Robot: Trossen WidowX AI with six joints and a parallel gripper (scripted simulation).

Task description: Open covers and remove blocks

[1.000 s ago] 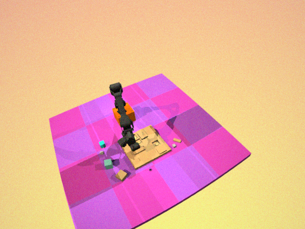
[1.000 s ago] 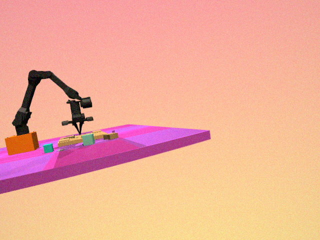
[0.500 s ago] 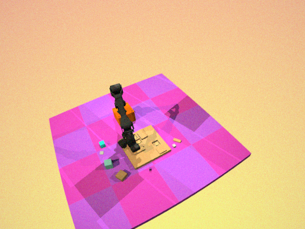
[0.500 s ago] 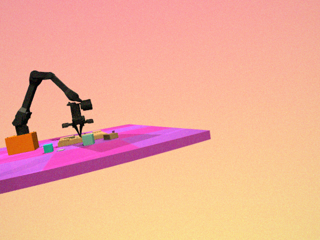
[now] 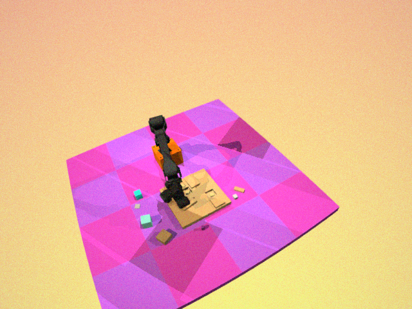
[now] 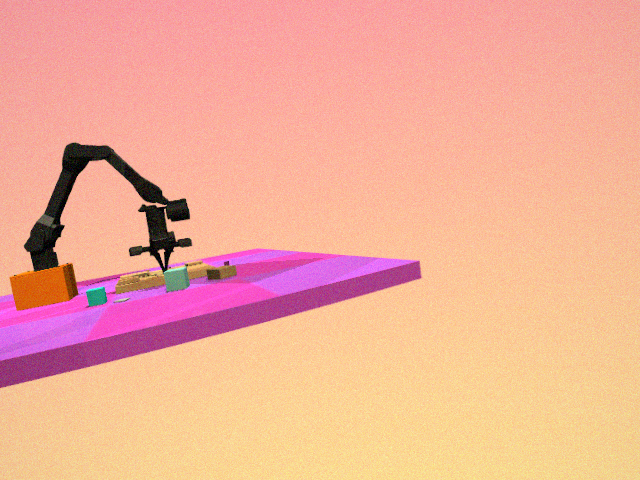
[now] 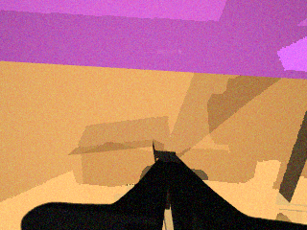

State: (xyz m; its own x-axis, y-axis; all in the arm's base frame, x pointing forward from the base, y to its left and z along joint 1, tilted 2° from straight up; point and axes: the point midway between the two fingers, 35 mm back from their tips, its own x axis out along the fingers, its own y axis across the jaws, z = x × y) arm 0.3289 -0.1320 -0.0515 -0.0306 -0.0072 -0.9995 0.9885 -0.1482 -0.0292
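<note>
The tiny dark piece is 20 cm ahead of my gripper tip and 1 cm below it. Round my gripper tip: teal cube (21 cm behind, 15 cm to the right); brown block (18 cm to the right, 12 cm ahead, 1 cm below).
</note>
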